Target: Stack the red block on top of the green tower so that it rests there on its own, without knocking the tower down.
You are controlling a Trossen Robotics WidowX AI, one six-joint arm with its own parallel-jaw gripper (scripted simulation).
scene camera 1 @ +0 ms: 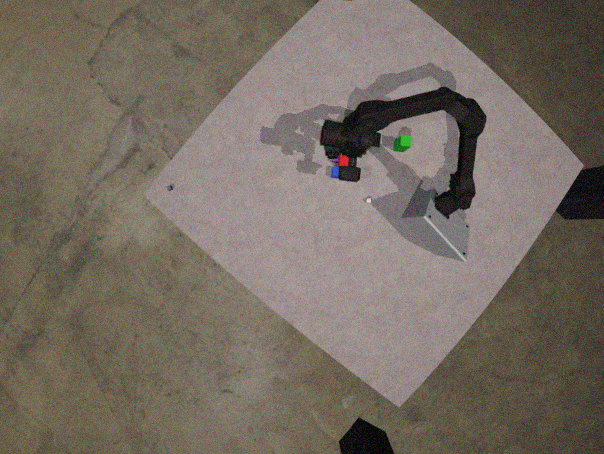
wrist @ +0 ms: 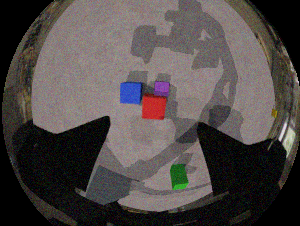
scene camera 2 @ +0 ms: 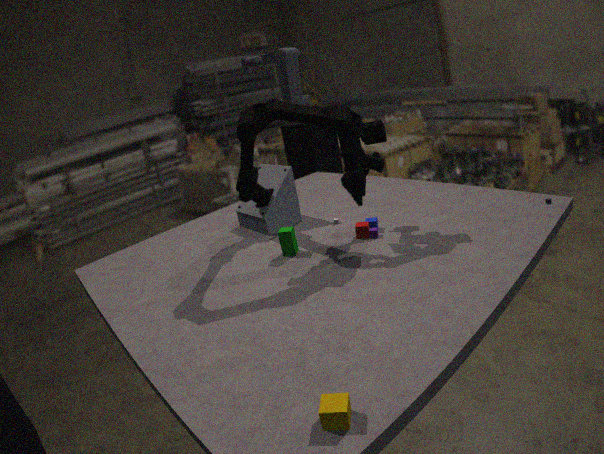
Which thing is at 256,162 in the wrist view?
The gripper.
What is the gripper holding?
Nothing.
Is the gripper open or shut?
Open.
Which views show the gripper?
Scene camera 1, the wrist view and scene camera 2: all of them.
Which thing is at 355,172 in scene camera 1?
The gripper.
